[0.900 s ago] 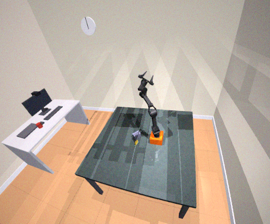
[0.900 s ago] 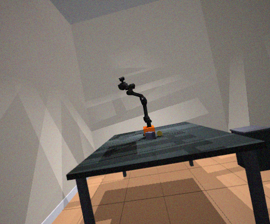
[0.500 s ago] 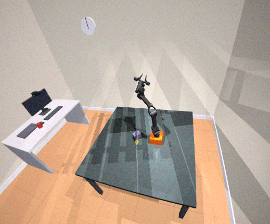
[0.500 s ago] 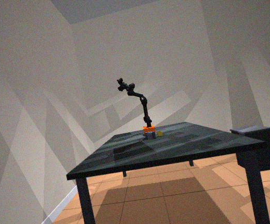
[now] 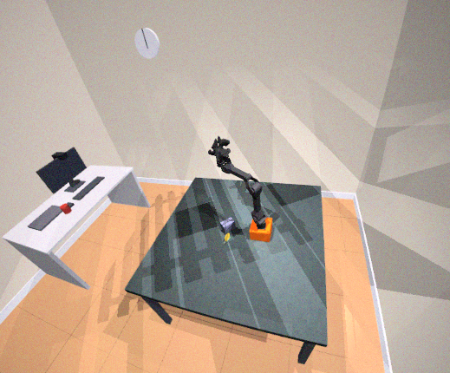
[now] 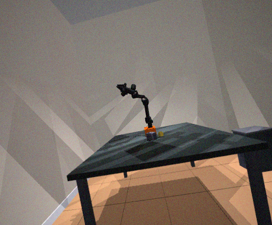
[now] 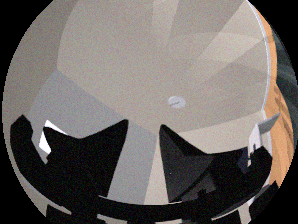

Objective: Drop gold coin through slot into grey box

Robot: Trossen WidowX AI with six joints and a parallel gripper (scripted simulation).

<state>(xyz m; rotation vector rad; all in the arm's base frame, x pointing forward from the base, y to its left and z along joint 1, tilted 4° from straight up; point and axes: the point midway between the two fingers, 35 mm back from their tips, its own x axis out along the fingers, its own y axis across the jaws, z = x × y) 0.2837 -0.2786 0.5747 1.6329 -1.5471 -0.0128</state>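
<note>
Now: the gold coin 640 mm below my gripper tip, 380 mm to the left of it and 80 mm behind it.
</note>
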